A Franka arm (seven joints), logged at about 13 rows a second.
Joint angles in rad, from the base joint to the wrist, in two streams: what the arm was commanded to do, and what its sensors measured. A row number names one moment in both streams.
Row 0, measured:
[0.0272, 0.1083, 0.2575, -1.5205, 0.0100, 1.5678, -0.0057]
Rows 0 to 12, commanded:
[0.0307, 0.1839, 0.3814, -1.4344, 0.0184, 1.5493, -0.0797]
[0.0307, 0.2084, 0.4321, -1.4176, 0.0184, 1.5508, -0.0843]
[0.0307, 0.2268, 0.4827, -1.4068, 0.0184, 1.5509, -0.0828]
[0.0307, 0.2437, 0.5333, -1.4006, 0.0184, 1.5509, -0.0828]
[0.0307, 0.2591, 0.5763, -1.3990, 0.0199, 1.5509, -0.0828]
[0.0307, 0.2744, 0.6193, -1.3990, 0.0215, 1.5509, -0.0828]
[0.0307, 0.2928, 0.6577, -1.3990, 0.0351, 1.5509, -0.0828]
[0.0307, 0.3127, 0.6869, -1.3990, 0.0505, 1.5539, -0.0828]
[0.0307, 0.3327, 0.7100, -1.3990, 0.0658, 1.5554, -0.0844]
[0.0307, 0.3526, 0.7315, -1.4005, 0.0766, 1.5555, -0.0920]
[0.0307, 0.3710, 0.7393, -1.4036, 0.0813, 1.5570, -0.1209]
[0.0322, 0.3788, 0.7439, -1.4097, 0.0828, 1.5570, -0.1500]
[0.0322, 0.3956, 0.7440, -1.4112, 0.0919, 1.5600, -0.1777]
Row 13, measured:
[0.0379, 0.3488, 0.7333, -1.4401, 0.0594, 1.5679, -0.1114]
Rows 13 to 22, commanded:
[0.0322, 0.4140, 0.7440, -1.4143, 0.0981, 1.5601, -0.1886]
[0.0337, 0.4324, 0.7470, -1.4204, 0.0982, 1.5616, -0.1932]
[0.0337, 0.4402, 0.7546, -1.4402, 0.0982, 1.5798, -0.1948]
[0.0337, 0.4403, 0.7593, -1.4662, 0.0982, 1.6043, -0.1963]
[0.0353, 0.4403, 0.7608, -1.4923, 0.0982, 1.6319, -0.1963]
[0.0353, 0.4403, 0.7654, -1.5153, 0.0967, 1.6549, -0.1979]
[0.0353, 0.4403, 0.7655, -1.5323, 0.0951, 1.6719, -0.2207]
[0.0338, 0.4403, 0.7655, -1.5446, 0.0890, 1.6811, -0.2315]
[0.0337, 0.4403, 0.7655, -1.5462, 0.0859, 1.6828, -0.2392]
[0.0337, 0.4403, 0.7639, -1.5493, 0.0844, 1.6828, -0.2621]
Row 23, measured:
[0.0404, 0.4522, 0.7626, -1.5339, 0.0755, 1.6696, -0.2104]
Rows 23 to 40, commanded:
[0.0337, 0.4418, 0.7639, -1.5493, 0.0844, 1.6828, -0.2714]
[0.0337, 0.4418, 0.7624, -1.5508, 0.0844, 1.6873, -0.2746]
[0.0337, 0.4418, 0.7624, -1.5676, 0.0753, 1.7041, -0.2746]
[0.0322, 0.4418, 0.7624, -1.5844, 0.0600, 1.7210, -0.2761]
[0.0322, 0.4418, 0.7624, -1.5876, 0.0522, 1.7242, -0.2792]
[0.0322, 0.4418, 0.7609, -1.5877, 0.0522, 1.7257, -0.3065]
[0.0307, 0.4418, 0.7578, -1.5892, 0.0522, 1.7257, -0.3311]
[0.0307, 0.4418, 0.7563, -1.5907, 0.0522, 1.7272, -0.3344]
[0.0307, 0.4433, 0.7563, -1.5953, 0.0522, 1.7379, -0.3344]
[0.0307, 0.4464, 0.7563, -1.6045, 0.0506, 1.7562, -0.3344]
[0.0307, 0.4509, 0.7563, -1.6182, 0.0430, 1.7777, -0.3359]
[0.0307, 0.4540, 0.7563, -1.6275, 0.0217, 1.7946, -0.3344]
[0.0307, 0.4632, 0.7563, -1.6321, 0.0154, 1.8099, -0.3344]
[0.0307, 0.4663, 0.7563, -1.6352, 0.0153, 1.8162, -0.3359]
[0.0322, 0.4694, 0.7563, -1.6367, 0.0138, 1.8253, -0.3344]
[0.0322, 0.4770, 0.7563, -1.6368, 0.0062, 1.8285, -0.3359]
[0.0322, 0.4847, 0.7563, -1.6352, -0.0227, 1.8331, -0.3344]
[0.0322, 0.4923, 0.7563, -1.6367, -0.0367, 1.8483, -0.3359]
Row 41, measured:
[0.0345, 0.4762, 0.7532, -1.6365, -0.0059, 1.8188, -0.3136]
